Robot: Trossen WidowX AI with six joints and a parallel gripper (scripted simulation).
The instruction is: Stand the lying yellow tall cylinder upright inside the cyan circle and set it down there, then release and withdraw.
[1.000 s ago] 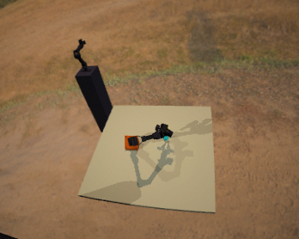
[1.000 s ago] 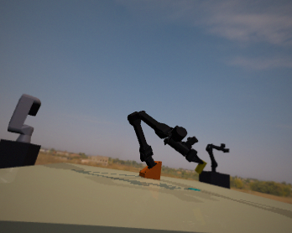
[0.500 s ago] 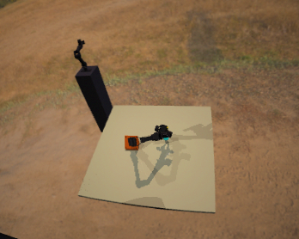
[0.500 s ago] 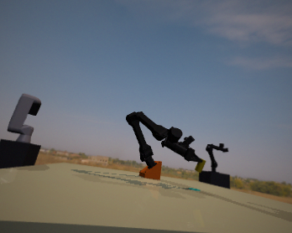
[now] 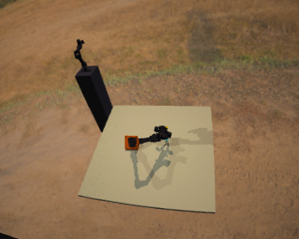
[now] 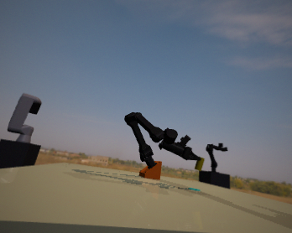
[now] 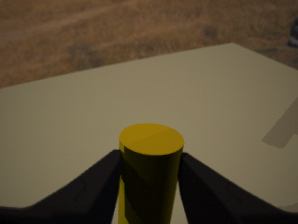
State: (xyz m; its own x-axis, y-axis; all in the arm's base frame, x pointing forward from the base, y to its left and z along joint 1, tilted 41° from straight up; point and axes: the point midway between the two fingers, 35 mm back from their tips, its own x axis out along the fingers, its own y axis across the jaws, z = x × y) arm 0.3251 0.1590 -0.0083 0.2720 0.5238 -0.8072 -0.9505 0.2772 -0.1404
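Now: gripper tip 150 mm above the cyan circle, 20 mm to the left of it and 10 mm past it. From my gripper tip the other things lie so: yellow cylinder 20 mm below.
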